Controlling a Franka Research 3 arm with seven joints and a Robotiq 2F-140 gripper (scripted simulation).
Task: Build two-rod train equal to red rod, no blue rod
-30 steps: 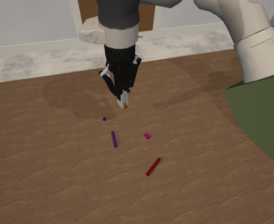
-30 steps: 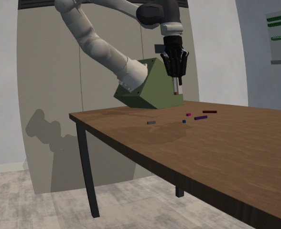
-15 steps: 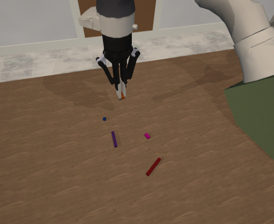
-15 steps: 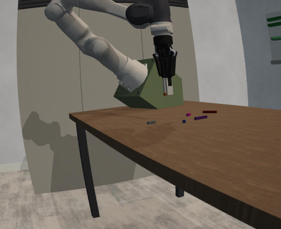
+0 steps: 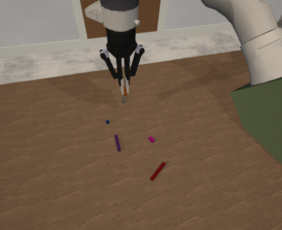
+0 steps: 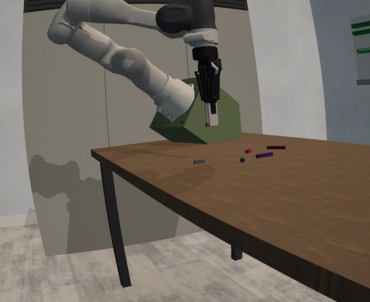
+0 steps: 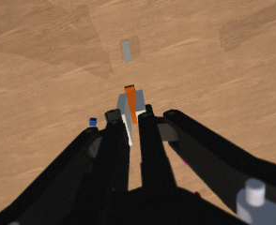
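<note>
The grey rod is 10 mm behind my hand, 50 mm to the right of it and 130 mm below it. Round my hand: orange rod: 30 mm below; blue rod: 80 mm ahead, 30 mm to the left, 130 mm below; purple rod: 80 mm ahead, 130 mm to the left, 130 mm below.
</note>
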